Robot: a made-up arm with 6 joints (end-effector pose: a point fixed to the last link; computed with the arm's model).
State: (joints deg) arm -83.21 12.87 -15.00 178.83 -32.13 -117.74
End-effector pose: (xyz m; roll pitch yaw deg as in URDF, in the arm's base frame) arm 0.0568 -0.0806 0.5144 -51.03 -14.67 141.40
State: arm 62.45 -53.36 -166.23 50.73 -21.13 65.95
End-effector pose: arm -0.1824 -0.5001 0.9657 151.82 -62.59 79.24
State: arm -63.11 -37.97 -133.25 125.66 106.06 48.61
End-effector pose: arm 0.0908 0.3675 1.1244 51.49 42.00 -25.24
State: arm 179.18 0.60 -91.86 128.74 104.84 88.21
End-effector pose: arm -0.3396 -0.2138 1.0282 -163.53 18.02 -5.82
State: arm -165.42 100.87 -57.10 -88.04 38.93 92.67
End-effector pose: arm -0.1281 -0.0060 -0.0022 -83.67 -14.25 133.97
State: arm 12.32 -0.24 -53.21 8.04 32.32 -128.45
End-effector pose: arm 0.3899 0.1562 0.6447 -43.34 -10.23 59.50
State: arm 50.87 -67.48 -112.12 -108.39 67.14 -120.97
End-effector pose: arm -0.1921 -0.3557 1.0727 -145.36 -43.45 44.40
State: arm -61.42 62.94 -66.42 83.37 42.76 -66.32
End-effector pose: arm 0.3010 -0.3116 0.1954 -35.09 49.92 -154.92
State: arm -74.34 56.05 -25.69 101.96 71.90 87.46
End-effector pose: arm 0.2524 -0.1262 0.3036 -4.06 -57.26 -13.75
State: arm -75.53 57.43 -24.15 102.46 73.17 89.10
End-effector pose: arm 0.2499 -0.1208 0.3041 3.07 -55.64 -22.56
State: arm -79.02 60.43 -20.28 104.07 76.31 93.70
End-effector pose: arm 0.2443 -0.1136 0.3081 17.08 -49.33 -41.92
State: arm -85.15 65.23 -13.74 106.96 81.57 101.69
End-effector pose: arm 0.2368 -0.1098 0.3180 30.42 -34.76 -65.38
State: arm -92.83 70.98 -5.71 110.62 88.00 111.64
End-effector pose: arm 0.2279 -0.1155 0.3318 36.73 -14.49 -86.18
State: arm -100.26 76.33 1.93 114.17 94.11 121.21
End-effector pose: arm 0.2161 -0.1285 0.3441 36.99 4.98 -103.64
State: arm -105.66 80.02 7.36 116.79 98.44 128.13
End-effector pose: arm 0.2044 -0.1402 0.3515 34.28 18.20 -116.68
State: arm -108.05 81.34 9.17 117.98 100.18 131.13
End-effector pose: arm 0.1978 -0.1469 0.3522 32.43 22.89 -122.64
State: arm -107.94 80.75 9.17 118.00 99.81 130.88
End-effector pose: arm 0.1977 -0.1469 0.3533 32.53 22.26 -122.05
